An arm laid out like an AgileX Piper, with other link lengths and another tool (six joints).
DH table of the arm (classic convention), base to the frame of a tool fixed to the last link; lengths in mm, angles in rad. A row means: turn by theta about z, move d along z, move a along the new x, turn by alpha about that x. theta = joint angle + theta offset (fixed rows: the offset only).
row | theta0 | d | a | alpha
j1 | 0 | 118.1 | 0 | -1.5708
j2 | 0.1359 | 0 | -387.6 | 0
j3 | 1.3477 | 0 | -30.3 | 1.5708
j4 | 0 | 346 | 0 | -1.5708
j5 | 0 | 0 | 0 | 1.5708
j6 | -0.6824 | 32.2 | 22 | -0.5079
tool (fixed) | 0 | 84.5 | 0 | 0
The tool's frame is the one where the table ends.
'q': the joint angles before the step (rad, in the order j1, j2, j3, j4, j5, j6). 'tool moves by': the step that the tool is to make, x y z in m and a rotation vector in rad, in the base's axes. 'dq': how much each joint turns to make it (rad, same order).
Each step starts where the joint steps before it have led.
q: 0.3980, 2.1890, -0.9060, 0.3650, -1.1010, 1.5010
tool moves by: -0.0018, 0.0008, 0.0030, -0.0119, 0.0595, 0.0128
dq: 0.0000, -0.0260, 0.0070, 0.0000, 0.0790, -0.0150
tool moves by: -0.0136, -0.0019, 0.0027, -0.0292, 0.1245, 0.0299
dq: -0.0001, -0.0580, 0.0420, -0.0042, 0.1440, -0.0259
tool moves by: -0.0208, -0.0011, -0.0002, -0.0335, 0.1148, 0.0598
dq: 0.0000, -0.0549, 0.0530, -0.0439, 0.1259, -0.0080
